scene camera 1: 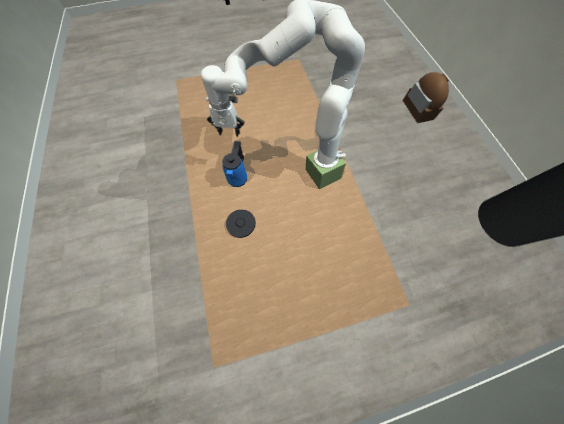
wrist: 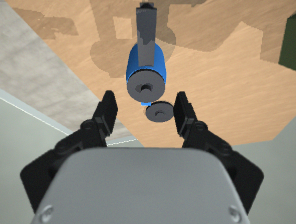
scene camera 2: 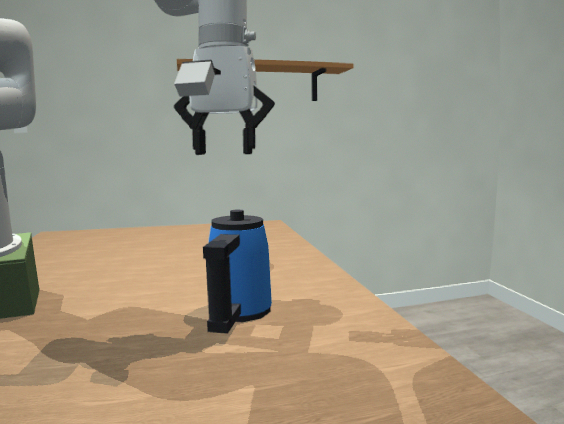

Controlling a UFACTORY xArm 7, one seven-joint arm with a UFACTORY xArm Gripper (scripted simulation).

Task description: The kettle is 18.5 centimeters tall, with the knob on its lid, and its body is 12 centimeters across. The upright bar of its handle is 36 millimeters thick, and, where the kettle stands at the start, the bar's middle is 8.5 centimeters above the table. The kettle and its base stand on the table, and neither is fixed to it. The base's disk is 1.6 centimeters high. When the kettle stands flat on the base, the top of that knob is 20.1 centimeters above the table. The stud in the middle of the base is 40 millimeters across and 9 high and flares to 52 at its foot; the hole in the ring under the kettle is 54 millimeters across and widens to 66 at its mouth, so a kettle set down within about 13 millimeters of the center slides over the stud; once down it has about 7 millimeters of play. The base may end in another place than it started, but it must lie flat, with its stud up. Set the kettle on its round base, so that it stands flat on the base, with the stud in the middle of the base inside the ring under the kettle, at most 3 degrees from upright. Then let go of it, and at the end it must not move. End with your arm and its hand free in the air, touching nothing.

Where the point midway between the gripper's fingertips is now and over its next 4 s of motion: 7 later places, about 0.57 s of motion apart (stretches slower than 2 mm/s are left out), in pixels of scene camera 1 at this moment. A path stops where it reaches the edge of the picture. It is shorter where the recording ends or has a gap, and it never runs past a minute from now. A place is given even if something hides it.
My gripper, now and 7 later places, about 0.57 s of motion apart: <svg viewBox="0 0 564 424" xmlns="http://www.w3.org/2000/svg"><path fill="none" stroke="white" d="M229 133L230 137L233 146L234 150L235 153L235 154L235 155L235 153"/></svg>
